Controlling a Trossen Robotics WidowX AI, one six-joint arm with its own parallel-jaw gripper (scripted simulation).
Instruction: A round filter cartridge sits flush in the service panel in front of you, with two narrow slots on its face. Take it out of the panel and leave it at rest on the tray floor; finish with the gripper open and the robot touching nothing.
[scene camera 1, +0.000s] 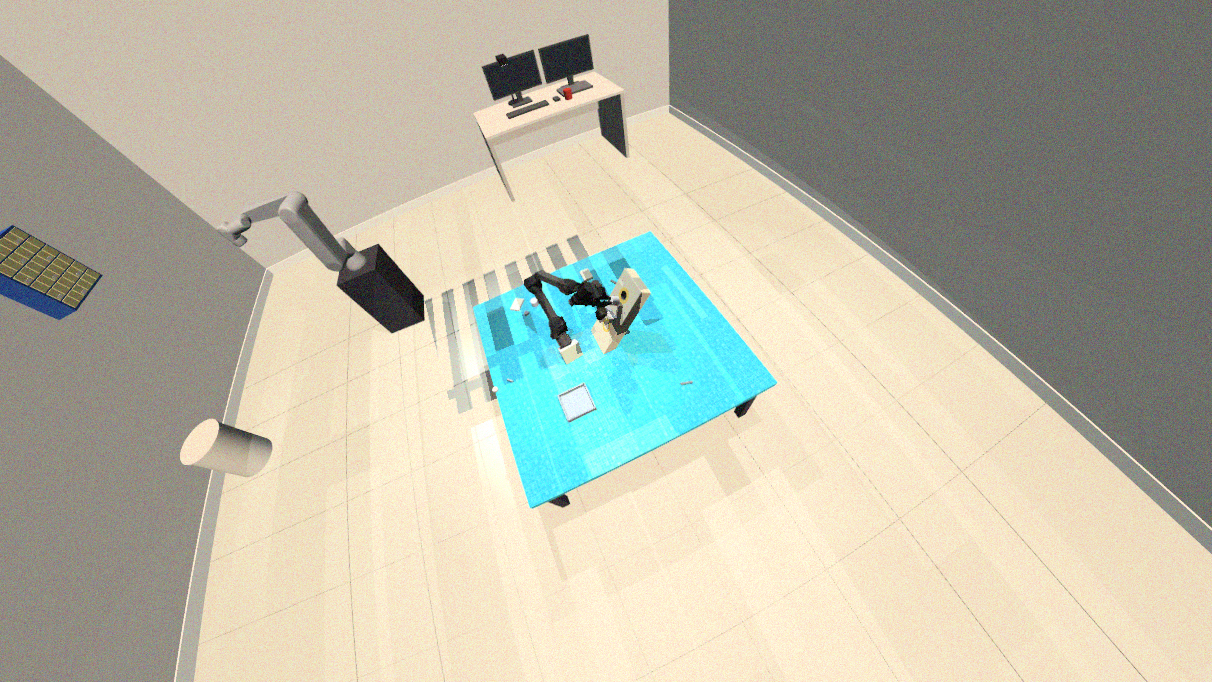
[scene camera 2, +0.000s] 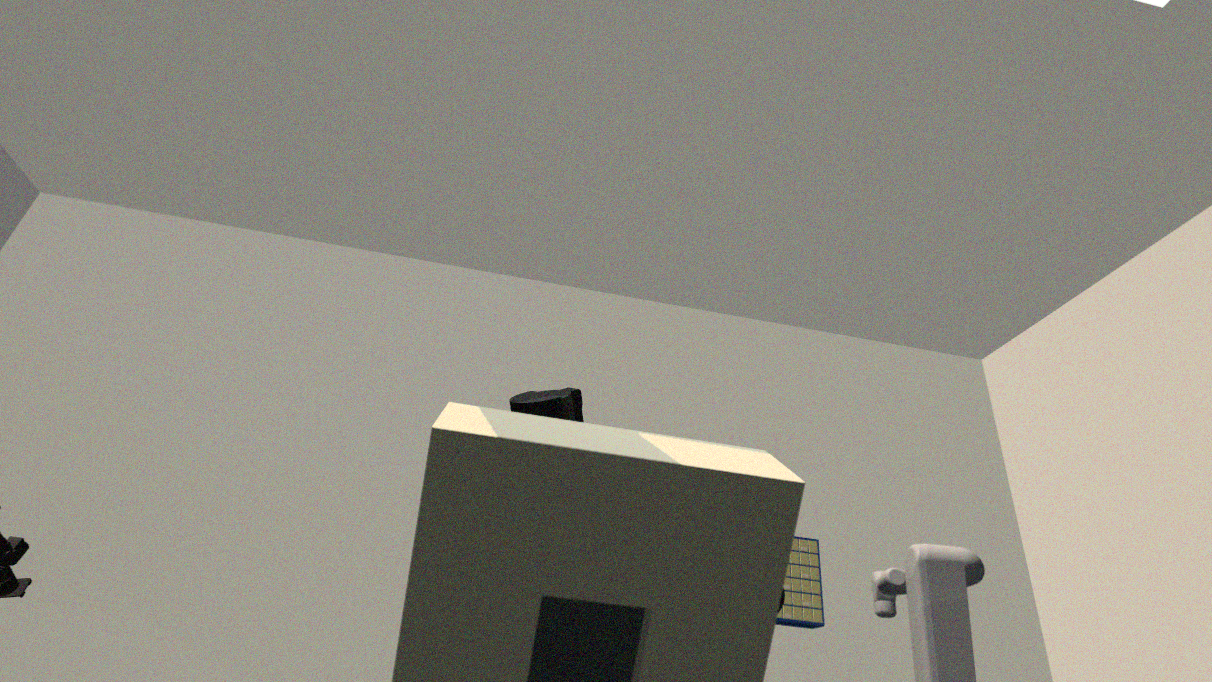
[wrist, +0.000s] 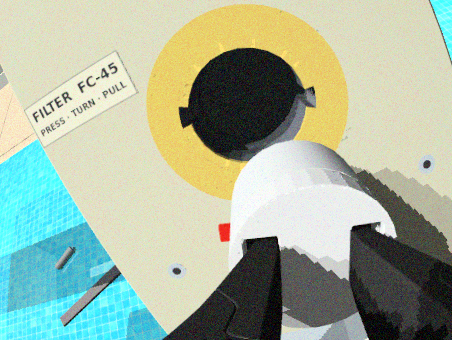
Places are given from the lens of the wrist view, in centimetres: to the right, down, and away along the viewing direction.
my gripper (wrist: 310, 243): 2, 2, 10
white round filter cartridge (wrist: 302, 191): 2, 0, 8
beige service panel (wrist: 148, 120): -3, -2, 15
The marked spots on the beige service panel and the white round filter cartridge are 8 cm apart.
